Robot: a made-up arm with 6 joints. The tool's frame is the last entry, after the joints.
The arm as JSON. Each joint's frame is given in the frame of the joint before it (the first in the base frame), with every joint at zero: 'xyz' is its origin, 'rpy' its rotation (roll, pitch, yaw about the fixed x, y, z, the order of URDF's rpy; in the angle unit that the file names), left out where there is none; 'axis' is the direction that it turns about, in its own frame. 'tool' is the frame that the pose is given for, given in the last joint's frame.
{
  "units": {
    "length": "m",
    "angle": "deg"
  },
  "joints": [
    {
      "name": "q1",
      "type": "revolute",
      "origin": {
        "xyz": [
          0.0,
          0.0,
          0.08
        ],
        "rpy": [
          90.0,
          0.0,
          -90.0
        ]
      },
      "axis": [
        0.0,
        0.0,
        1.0
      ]
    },
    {
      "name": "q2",
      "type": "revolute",
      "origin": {
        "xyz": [
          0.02,
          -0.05,
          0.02
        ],
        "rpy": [
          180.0,
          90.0,
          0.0
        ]
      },
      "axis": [
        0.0,
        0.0,
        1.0
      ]
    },
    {
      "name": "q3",
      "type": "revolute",
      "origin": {
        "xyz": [
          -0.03,
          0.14,
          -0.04
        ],
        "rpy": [
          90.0,
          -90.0,
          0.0
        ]
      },
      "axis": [
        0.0,
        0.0,
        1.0
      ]
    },
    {
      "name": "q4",
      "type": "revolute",
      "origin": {
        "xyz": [
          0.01,
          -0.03,
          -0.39
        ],
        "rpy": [
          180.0,
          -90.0,
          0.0
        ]
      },
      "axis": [
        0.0,
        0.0,
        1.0
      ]
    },
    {
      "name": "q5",
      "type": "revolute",
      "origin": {
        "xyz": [
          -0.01,
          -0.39,
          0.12
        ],
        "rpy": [
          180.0,
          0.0,
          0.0
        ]
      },
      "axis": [
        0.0,
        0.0,
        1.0
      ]
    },
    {
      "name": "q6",
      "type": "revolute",
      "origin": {
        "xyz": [
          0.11,
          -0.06,
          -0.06
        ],
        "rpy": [
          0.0,
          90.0,
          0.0
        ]
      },
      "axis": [
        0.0,
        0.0,
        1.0
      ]
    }
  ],
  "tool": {
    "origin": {
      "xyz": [
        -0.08,
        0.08,
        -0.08
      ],
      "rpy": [
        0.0,
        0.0,
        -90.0
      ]
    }
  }
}
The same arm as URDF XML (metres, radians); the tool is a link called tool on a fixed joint. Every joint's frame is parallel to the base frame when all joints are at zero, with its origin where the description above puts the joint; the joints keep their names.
<robot name="arm">
<link name="base"/>
<link name="link1"/>
<link name="link2"/>
<link name="link3"/>
<link name="link4"/>
<link name="link5"/>
<link name="link6"/>
<link name="tool"/>
<joint name="q1" type="continuous"><parent link="base"/><child link="link1"/><origin xyz="0.0000 0.0000 0.0800"/><axis xyz="-1 0 0"/></joint>
<joint name="q2" type="continuous"><parent link="link1"/><child link="link2"/><origin xyz="-0.0200 -0.0200 -0.0500"/><axis xyz="0 1 0"/></joint>
<joint name="q3" type="continuous"><parent link="link2"/><child link="link3"/><origin xyz="-0.0300 -0.0400 -0.1400"/><axis xyz="0 0 1"/></joint>
<joint name="q4" type="continuous"><parent link="link3"/><child link="link4"/><origin xyz="0.0300 0.0100 -0.3900"/><axis xyz="0 1 0"/></joint>
<joint name="q5" type="continuous"><parent link="link4"/><child link="link5"/><origin xyz="-0.3900 0.1200 -0.0100"/><axis xyz="0 -1 0"/></joint>
<joint name="q6" type="continuous"><parent link="link5"/><child link="link6"/><origin xyz="0.0600 0.0600 0.1100"/><axis xyz="0 0 1"/></joint>
<joint name="tool_fixed" type="fixed"><parent link="link6"/><child link="tool"/><origin xyz="-0.0800 -0.0800 -0.0800"/></joint>
</robot>

